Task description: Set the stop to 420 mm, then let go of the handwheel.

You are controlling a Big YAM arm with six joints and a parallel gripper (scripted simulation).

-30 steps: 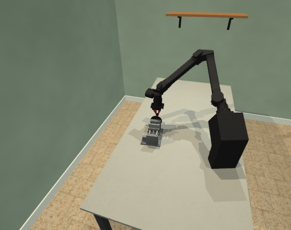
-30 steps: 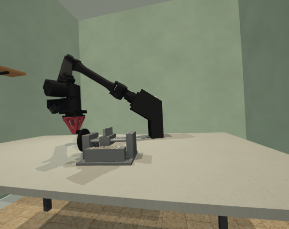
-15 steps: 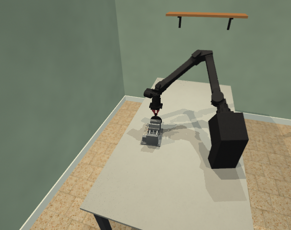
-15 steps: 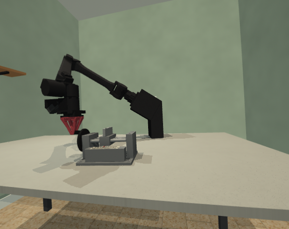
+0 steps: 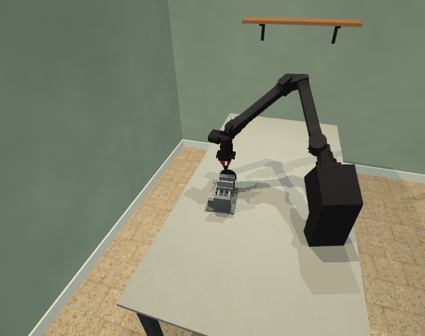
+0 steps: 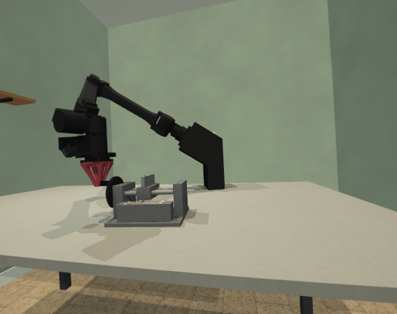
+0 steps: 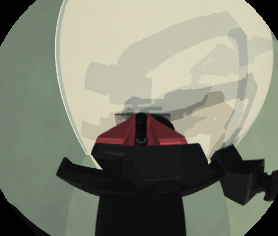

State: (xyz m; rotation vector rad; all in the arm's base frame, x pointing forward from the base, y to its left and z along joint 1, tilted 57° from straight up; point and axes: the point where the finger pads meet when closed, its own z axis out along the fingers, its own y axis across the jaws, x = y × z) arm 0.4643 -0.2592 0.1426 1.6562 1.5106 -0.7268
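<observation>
My gripper is now 15 cm to the right of the sliding stop block, 1 cm short of it and 1 cm above it.
</observation>
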